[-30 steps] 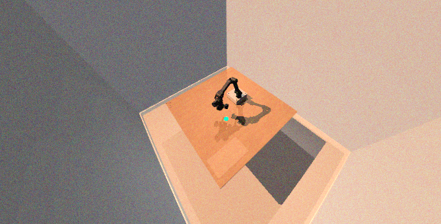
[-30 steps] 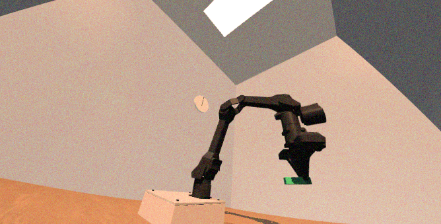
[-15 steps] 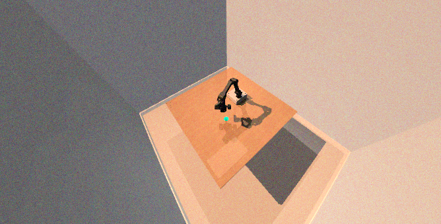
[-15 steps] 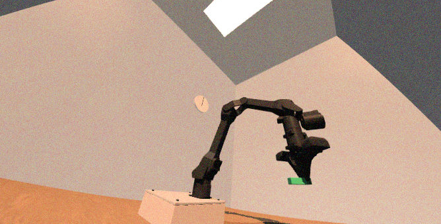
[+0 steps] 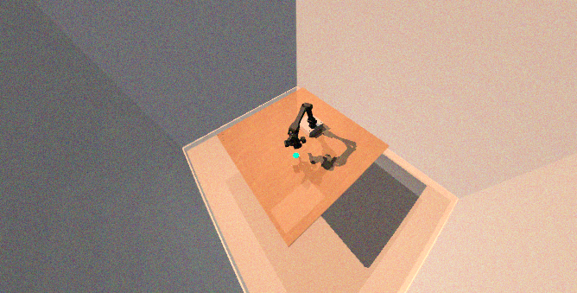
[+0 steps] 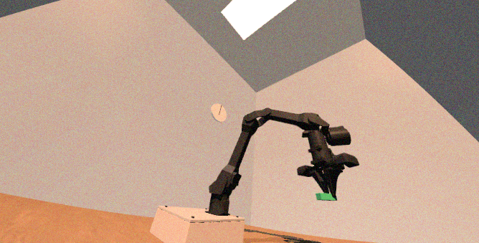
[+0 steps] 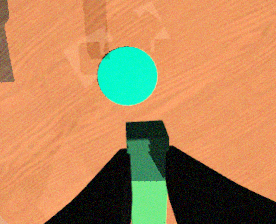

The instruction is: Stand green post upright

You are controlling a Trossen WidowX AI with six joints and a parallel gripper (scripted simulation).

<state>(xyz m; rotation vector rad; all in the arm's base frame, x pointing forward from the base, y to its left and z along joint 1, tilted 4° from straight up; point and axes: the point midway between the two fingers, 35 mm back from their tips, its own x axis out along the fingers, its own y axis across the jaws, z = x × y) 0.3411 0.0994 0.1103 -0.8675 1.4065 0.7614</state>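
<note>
Right now the cyan circle is 150 mm below my gripper tip and 10 mm to the left of it. The rest, counted from my gripper tip: green post (20 mm to the right, 10 mm behind).
</note>
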